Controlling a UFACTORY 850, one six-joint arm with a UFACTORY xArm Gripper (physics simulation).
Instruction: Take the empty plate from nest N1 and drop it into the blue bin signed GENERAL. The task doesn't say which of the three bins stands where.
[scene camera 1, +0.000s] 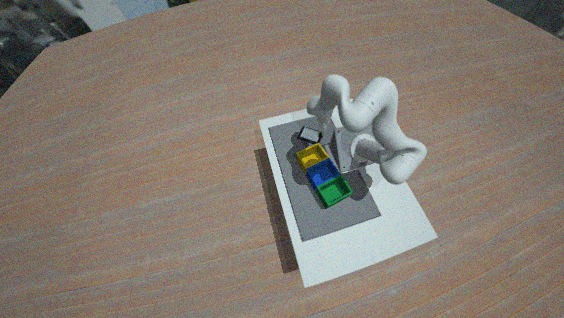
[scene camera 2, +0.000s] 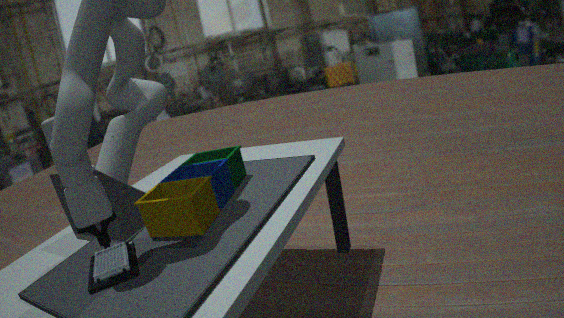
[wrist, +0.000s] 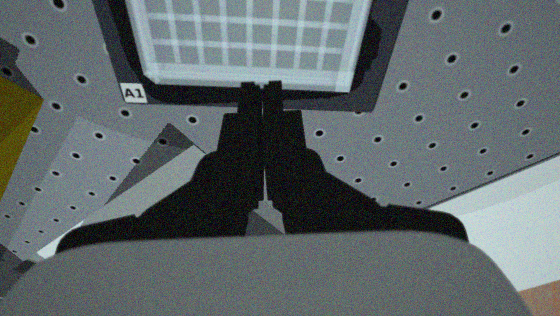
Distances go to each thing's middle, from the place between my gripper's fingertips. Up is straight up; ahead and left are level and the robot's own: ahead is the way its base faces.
Scene:
My hand is 6 cm short of the clear gridded plate (scene camera 2: 109, 262), 4 cm to the left of it and 1 cm above it.

